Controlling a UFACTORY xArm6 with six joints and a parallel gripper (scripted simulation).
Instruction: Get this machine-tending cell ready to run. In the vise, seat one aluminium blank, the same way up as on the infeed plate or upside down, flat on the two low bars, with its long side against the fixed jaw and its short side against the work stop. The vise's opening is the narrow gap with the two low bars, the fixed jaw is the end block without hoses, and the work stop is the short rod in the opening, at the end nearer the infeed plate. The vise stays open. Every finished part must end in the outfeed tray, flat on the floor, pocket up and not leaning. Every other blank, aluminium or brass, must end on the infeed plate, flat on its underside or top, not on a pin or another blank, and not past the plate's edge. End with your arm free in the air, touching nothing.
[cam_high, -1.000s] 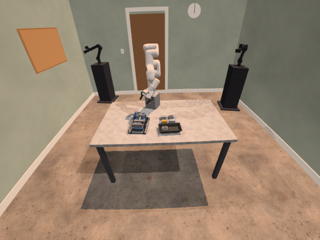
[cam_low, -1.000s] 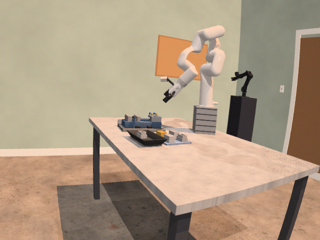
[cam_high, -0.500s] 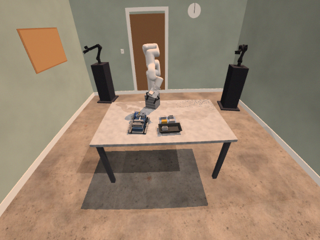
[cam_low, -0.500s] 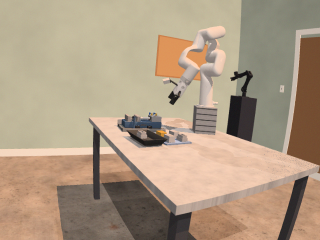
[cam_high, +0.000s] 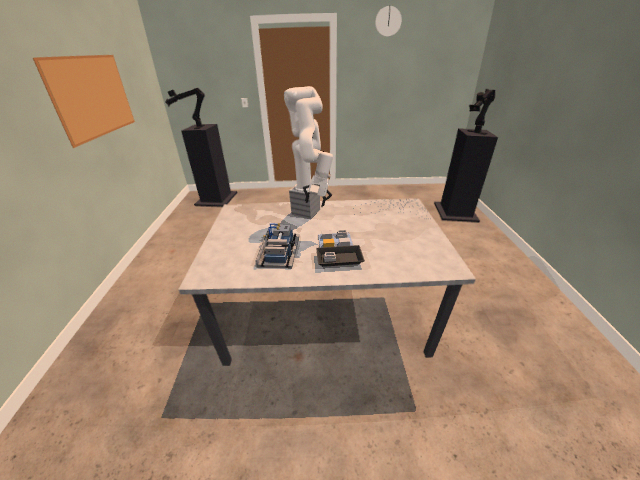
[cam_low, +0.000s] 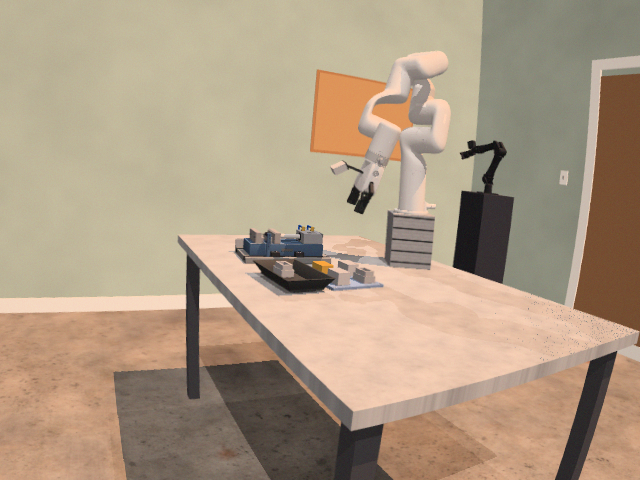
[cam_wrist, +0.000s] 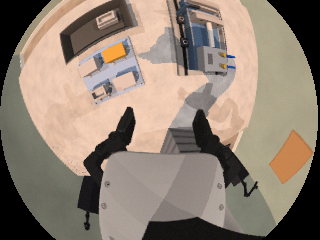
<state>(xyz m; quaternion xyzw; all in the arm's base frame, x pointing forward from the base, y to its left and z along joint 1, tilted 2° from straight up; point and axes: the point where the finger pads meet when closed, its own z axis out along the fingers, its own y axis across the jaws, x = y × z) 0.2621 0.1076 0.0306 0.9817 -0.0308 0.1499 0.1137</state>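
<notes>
Right now my hand is 190 mm above the brass blank, 120 mm short of it and 90 mm to the right of it. From my hand the other things lie so: blue vise: 190 mm ahead, 180 mm to the right, 170 mm below.
</notes>
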